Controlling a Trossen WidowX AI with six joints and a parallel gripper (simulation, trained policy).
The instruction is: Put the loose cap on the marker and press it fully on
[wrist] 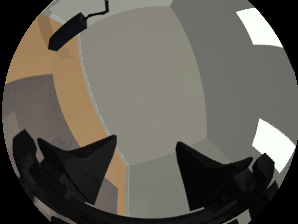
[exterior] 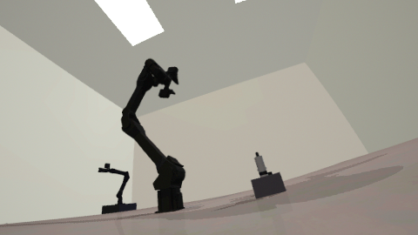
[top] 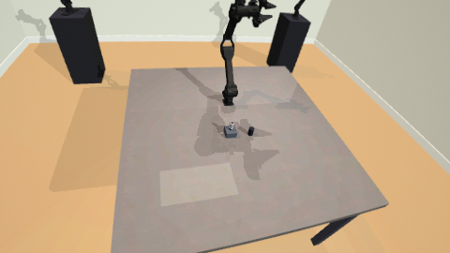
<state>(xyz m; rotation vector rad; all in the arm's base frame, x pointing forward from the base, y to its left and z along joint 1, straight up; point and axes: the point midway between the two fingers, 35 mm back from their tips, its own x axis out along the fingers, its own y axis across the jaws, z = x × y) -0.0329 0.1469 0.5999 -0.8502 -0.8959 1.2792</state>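
Right now the cap is 320 mm ahead of my gripper tip, 120 mm to the right of it and 580 mm below it. From my gripper tip the other things lie so: holder block: 310 mm ahead, 240 mm to the right, 580 mm below.
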